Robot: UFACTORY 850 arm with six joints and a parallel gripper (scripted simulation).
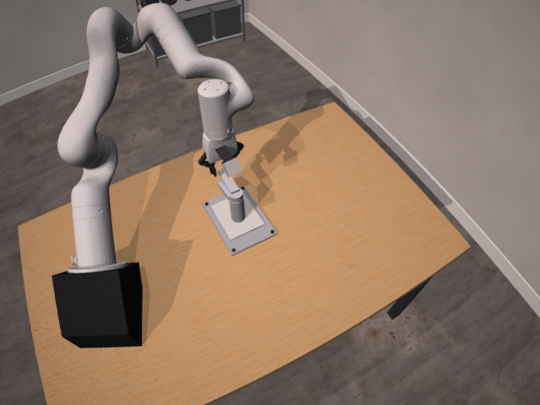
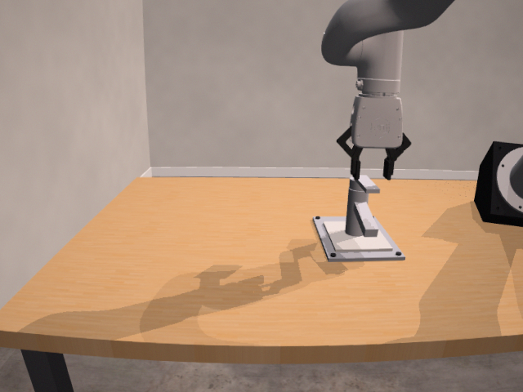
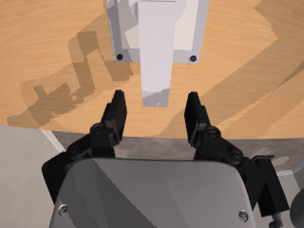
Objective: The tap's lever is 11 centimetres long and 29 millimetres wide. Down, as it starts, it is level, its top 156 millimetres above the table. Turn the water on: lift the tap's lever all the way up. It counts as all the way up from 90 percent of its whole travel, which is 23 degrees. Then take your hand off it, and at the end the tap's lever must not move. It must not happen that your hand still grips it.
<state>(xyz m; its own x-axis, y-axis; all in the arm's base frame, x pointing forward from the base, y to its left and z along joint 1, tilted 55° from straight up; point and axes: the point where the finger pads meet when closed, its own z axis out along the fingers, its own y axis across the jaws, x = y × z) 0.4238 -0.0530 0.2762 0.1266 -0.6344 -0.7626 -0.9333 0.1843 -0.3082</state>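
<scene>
Right now the tap lever is 1 cm ahead of my hand, 6 cm to the right of it and 5 cm below it.
</scene>
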